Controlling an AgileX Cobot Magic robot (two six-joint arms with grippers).
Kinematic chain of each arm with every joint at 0, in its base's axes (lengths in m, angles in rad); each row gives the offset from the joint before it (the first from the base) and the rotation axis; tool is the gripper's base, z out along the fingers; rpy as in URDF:
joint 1: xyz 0 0 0.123 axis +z
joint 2: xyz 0 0 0 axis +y
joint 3: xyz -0.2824 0 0.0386 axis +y
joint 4: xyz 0.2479 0 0.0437 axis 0.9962 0 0.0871
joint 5: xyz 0 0 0 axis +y
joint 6: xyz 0.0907 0 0.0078 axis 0.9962 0 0.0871
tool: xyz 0 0 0 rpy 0 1.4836 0
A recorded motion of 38 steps. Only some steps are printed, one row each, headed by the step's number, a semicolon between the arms.
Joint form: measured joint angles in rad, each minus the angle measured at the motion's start. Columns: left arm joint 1, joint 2, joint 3, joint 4, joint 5, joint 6; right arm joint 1, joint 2, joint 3, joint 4, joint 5, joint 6.
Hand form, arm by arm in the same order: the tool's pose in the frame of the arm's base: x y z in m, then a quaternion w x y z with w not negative. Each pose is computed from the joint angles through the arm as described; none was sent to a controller.
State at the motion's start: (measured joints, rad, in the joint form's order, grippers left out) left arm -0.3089 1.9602 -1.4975 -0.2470 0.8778 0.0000; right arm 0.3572 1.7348 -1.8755 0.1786 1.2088 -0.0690
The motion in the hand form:
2: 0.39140 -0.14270 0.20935 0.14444 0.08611 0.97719 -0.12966; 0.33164 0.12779 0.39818 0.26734 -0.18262 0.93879 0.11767
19: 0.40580 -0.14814 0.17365 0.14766 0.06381 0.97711 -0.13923; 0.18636 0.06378 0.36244 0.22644 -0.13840 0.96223 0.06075
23: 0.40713 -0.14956 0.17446 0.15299 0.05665 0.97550 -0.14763; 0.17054 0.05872 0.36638 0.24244 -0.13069 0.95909 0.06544
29: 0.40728 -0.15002 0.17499 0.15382 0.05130 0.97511 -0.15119; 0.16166 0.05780 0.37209 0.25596 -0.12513 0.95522 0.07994
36: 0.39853 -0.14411 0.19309 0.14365 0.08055 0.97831 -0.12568; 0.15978 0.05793 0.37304 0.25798 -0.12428 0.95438 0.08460
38: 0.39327 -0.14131 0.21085 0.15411 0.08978 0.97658 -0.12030; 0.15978 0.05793 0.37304 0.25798 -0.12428 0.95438 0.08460
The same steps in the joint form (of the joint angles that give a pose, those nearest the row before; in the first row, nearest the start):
2: 0.0000 0.0112 0.0008 -0.0024 -0.0238 0.0000; -0.0288 -0.0678 0.0873 -0.0137 0.0002 0.0000
19: 0.0000 0.1035 0.0008 -0.0425 -0.1266 0.0000; -0.0475 -0.6244 0.7381 -0.1323 0.0051 0.0872
23: 0.0000 0.1046 -0.0013 -0.0629 -0.1395 0.0000; -0.0475 -0.6895 0.7667 -0.1323 0.0070 0.1030
29: 0.0000 0.1038 -0.0013 -0.0706 -0.1426 -0.0057; -0.0475 -0.7248 0.7688 -0.1108 0.0070 0.1121
36: 0.0000 0.0547 -0.0032 0.0017 -0.0611 -0.0057; -0.0476 -0.7317 0.7698 -0.1026 0.0070 0.1131
38: 0.0000 0.0100 -0.0032 0.0237 -0.0353 -0.0057; -0.0476 -0.7317 0.7698 -0.1026 0.0070 0.1131

